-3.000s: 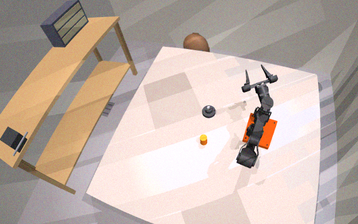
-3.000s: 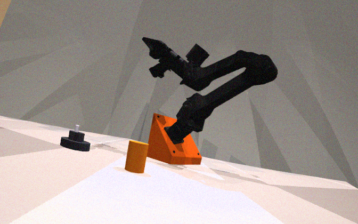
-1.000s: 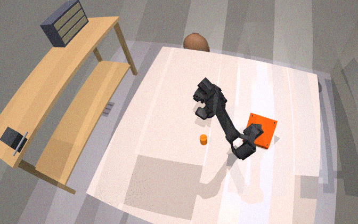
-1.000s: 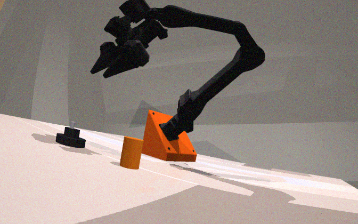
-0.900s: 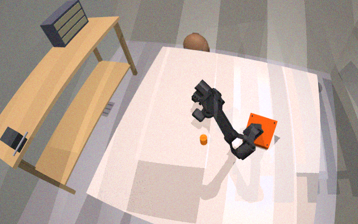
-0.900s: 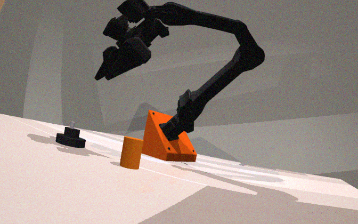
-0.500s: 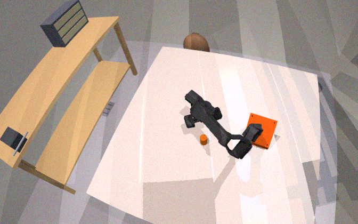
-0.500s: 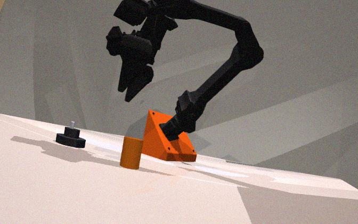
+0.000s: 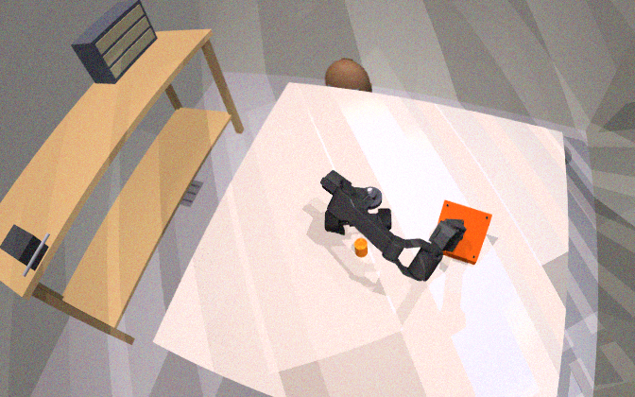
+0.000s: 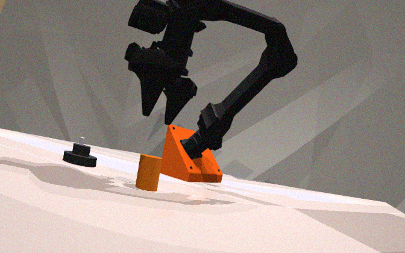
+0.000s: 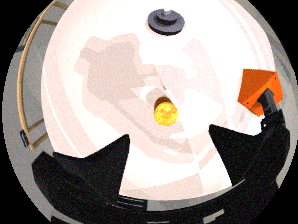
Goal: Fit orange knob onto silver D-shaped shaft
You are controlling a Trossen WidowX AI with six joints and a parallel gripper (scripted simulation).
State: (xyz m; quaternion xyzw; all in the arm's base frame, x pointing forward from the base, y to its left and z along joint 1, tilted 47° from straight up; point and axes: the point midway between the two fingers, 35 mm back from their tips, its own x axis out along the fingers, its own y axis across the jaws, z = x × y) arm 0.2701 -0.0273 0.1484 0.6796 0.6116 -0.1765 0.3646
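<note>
My gripper tip is now 8 cm above the orange knob. The rest, counted from my gripper tip: round pedestal (21 cm to the right, 9 cm below, 1 cm ahead).
</note>
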